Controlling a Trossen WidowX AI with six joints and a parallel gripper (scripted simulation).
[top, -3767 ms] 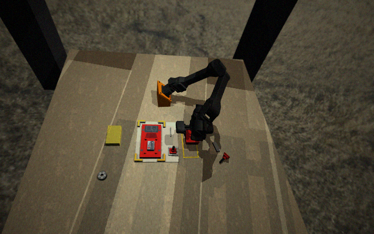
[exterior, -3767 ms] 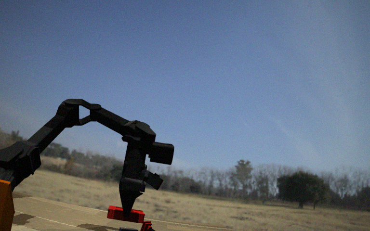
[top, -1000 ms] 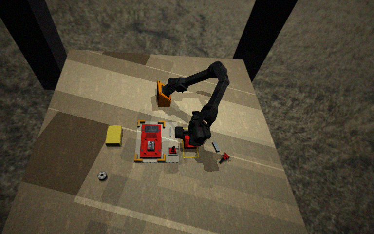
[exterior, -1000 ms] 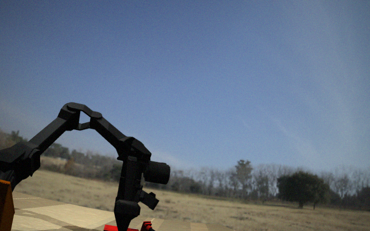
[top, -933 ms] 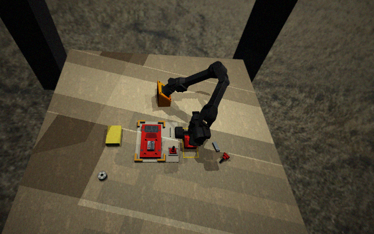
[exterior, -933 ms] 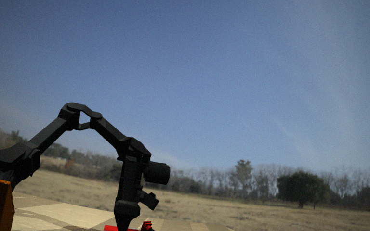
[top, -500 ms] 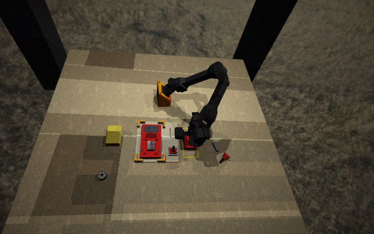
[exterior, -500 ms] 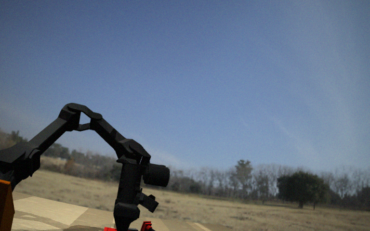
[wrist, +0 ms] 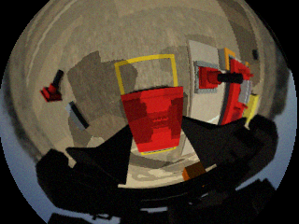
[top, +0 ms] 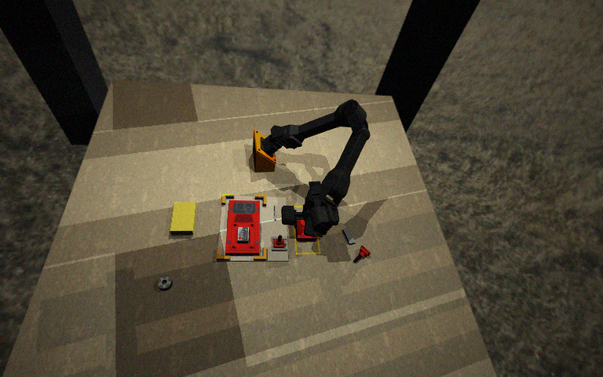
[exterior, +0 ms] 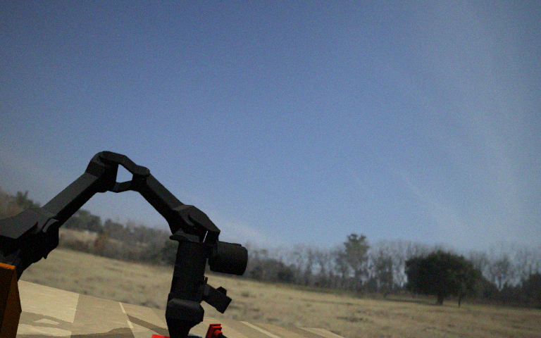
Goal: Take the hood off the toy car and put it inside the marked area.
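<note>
Now: gripper tip right at the red hood. Also, from my gripper tip: yellow block (3 cm behind, 41 cm to the right).
</note>
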